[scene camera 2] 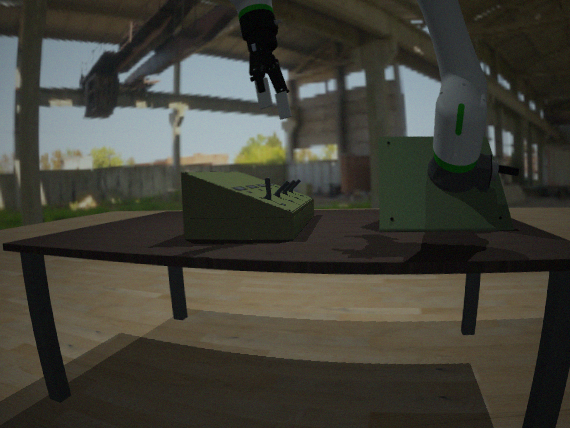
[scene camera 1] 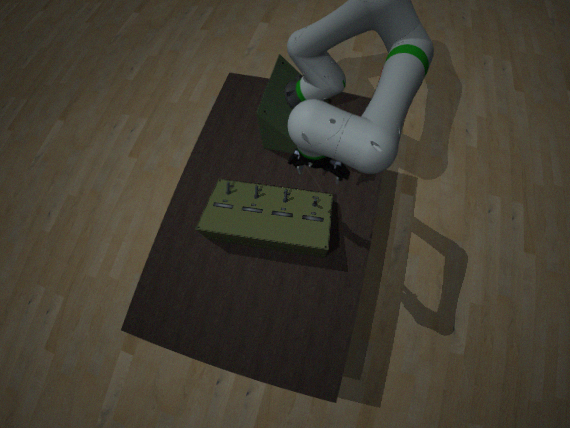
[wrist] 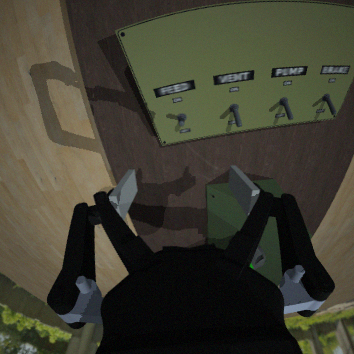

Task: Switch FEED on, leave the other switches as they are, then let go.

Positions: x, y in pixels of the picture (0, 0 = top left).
Labels:
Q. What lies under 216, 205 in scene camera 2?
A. A green switch box.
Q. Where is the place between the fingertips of my gripper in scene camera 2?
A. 276, 112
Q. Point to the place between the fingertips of my gripper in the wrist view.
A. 182, 177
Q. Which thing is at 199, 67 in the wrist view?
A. A green switch box.

